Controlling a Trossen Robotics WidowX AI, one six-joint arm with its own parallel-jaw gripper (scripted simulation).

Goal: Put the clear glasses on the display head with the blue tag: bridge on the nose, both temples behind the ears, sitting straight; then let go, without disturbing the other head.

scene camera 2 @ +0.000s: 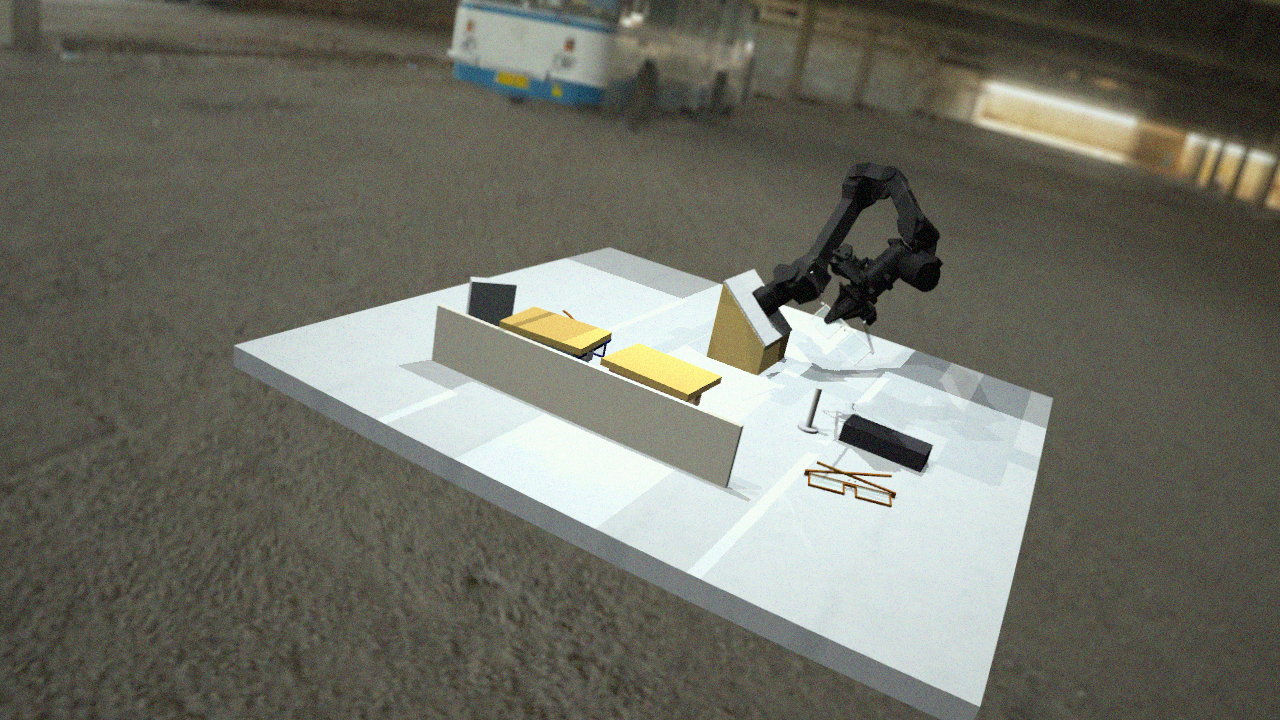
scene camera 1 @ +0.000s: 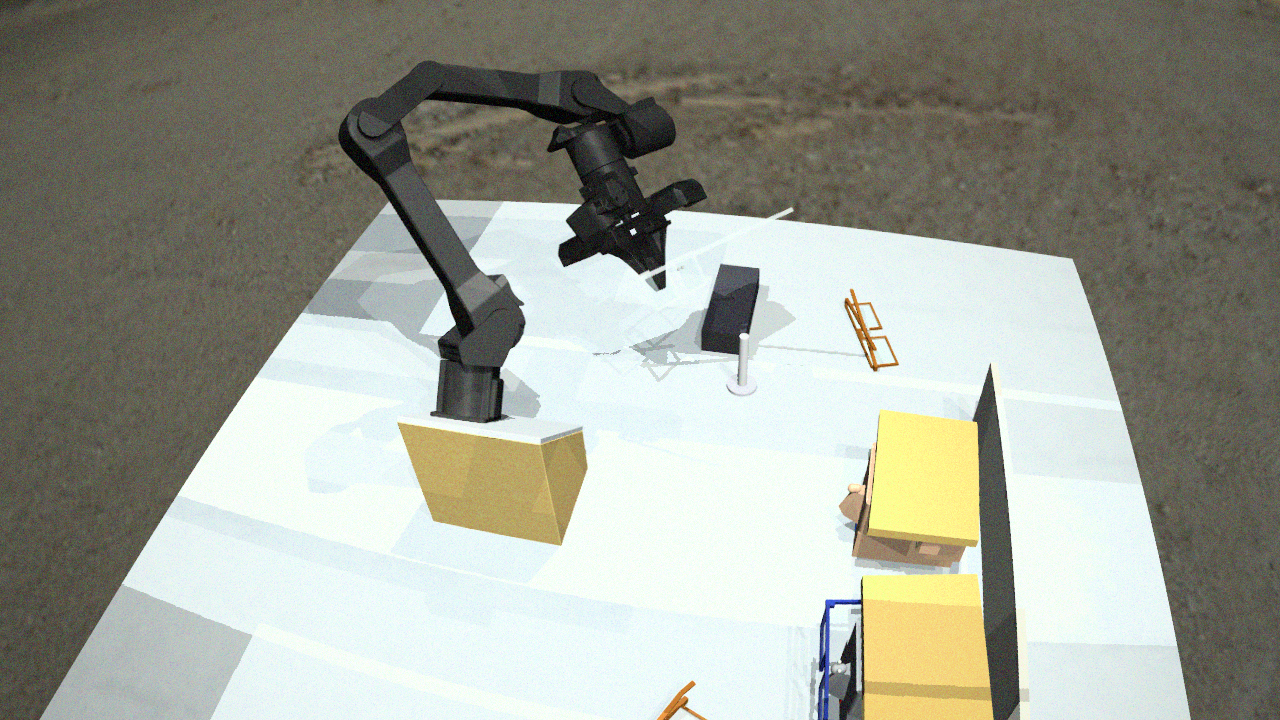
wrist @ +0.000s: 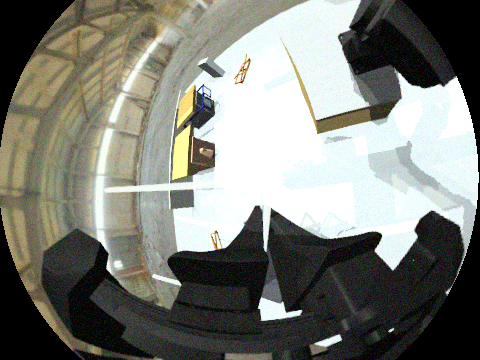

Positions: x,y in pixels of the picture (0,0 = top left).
Labels:
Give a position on a post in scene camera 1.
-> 742,384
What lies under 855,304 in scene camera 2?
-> My gripper.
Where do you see a black box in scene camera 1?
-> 732,302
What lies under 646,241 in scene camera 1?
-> My gripper.

